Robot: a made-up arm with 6 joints.
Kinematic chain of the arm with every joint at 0, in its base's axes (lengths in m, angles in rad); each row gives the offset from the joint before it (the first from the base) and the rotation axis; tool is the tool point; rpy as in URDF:
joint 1: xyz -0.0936 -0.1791 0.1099 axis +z
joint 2: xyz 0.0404 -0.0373 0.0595 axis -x
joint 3: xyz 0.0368 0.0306 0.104 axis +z
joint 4: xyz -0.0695 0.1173 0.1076 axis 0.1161 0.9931 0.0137
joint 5: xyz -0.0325 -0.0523 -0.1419 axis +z
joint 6: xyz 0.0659 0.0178 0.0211 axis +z
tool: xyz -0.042 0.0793 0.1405 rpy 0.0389 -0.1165 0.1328
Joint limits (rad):
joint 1: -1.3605..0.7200
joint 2: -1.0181..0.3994
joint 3: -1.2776..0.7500
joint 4: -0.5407..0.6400
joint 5: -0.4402..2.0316
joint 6: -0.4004..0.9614
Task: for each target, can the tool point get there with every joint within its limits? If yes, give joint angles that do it. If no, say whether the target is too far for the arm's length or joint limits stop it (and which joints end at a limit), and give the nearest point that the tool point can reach.
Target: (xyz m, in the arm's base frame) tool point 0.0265 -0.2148 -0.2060
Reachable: no: joint limits stop it (at a limit: joint 1, joint 2, joint 4, joint 6) | nearest point 0.1725 -0.1853 0.2095 | short by 0.441 m
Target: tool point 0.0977 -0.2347 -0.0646
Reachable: no: joint limits stop it (at a limit: joint 1, joint 2, joint 4, joint 6) | nearest point 0.1794 -0.2153 0.2093 | short by 0.287 m
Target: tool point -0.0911 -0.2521 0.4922
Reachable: yes | joints -0.9758 -0.7631 -0.7501 0.0414 0.5324 0.3727
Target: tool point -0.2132 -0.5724 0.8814
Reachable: no: too far | nearest point -0.1605 -0.3992 0.5262 | short by 0.399 m
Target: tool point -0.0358 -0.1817 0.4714
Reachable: yes | joints -0.8346 -0.4750 -0.1929 0.1839 0.0400 -0.1079
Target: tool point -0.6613 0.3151 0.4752
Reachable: no: too far | nearest point -0.2791 0.0528 0.3552 | short by 0.479 m
